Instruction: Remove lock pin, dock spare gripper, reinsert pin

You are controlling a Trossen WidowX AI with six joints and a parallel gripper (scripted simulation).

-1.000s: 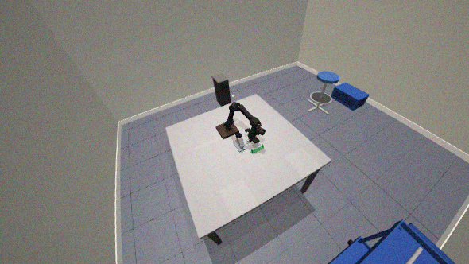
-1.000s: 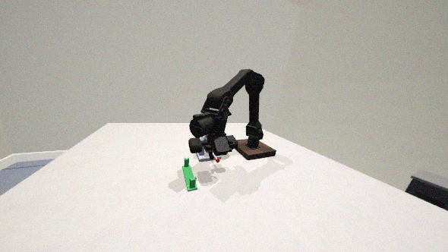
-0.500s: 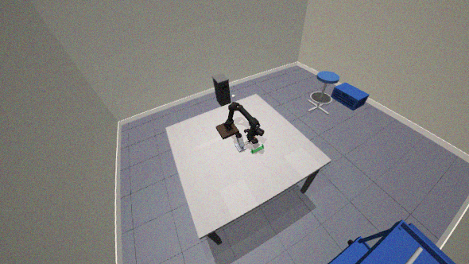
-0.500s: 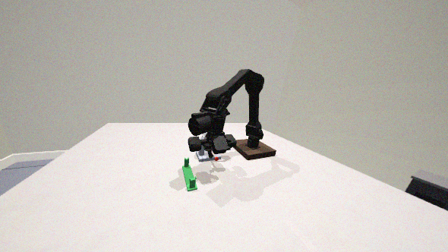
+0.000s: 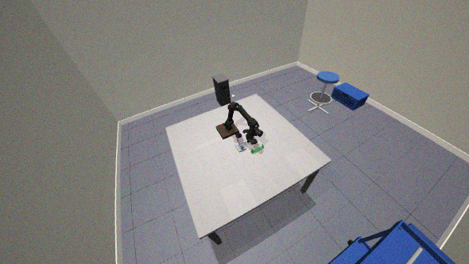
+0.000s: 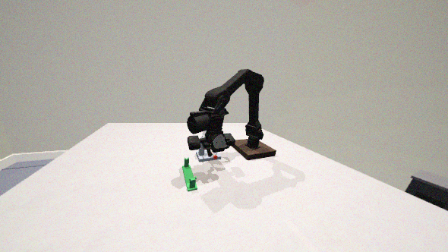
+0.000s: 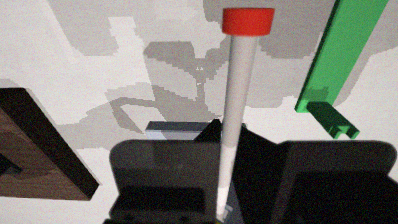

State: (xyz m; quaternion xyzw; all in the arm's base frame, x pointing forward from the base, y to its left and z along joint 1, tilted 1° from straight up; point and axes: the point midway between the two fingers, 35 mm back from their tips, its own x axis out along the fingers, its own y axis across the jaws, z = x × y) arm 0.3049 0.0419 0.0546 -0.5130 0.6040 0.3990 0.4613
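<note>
The socket is 70 mm to the right of my gripper tip and 20 mm behind it. The rest, counted from my gripper tip: spare gripper 70 mm to the right, 70 mm above, 30 mm behind; green pin rest 100 mm ahead, 40 mm to the left, 20 mm below.
</note>
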